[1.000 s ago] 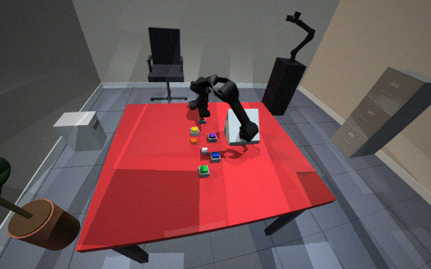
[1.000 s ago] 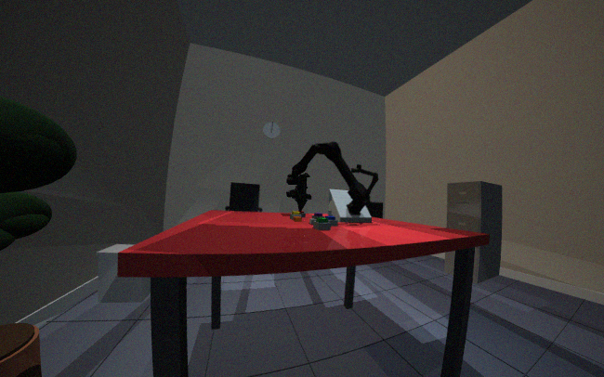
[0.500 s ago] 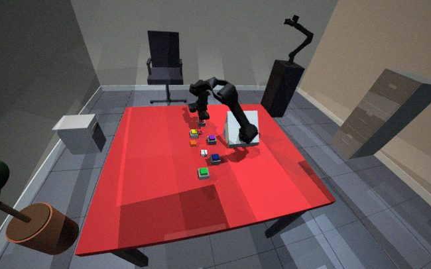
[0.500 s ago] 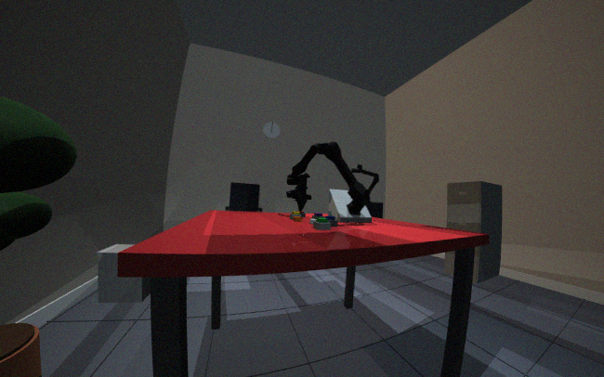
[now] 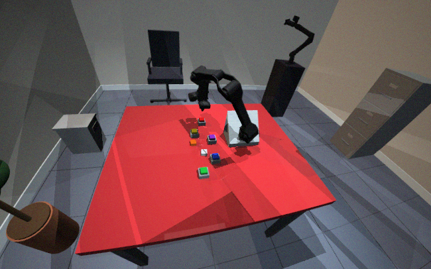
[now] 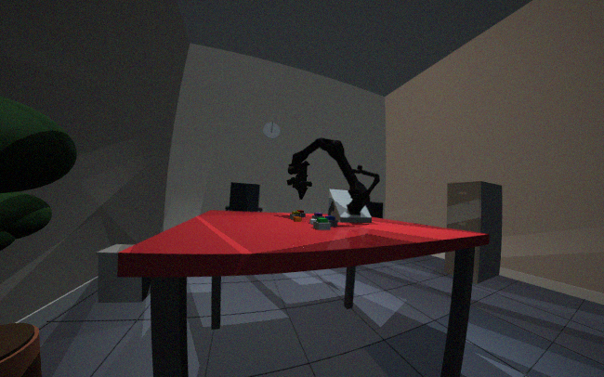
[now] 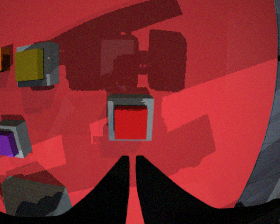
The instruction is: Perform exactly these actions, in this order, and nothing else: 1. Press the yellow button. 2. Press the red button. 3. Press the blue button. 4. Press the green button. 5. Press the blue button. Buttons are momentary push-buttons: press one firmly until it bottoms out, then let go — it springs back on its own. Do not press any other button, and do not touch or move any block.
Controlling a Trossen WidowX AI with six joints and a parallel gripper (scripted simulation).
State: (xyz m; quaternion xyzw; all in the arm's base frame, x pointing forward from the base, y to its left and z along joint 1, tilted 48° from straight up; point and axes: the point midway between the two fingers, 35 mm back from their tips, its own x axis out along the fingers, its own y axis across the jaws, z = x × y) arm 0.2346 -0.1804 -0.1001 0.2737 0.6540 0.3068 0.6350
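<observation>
The blue button is 320 mm to the left of my gripper tip, 70 mm below it and 40 mm behind it. Also, from my gripper tip: purple button: 170 mm to the left, 70 mm below, 40 mm behind; red button: 70 mm below; yellow button: 110 mm to the left, 70 mm below, 60 mm ahead.
</observation>
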